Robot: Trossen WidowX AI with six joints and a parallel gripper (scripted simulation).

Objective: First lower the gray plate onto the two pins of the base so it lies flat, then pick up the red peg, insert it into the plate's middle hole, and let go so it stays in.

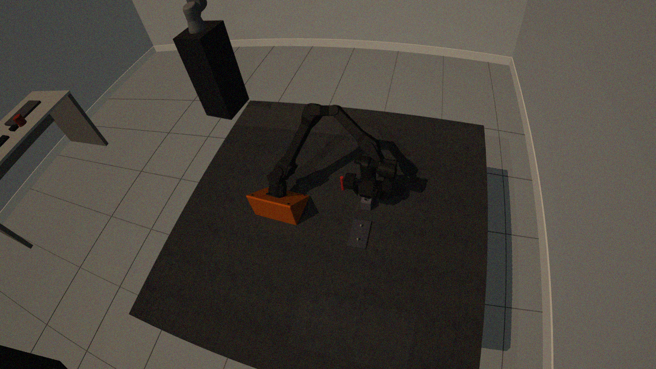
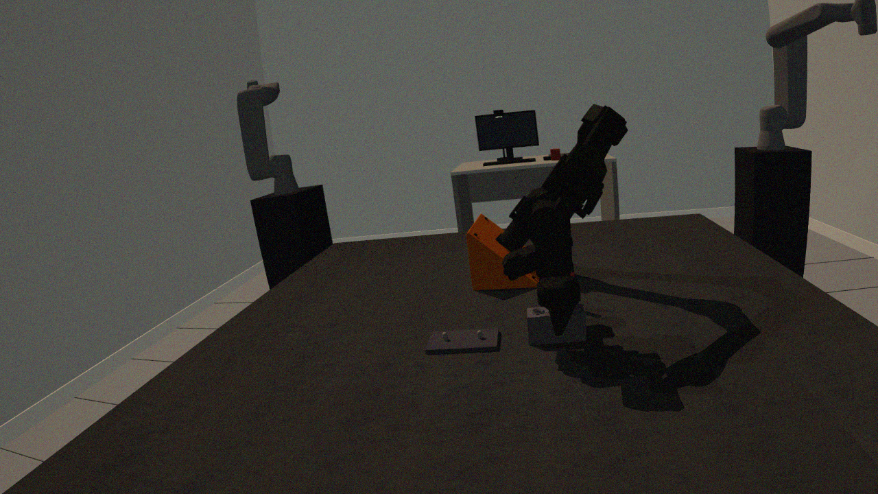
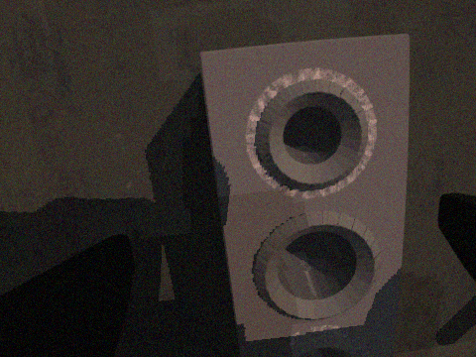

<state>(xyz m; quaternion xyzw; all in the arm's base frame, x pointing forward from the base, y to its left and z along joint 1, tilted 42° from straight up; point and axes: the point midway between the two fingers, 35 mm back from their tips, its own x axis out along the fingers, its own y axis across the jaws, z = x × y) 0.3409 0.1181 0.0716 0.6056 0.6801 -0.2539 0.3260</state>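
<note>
Right now my gripper tip is 1 cm below the gray plate. Round my gripper tip: red peg (12 cm behind, 2 cm to the left, 1 cm above); then base (16 cm to the right, 2 cm below, 2 cm ahead).
</note>
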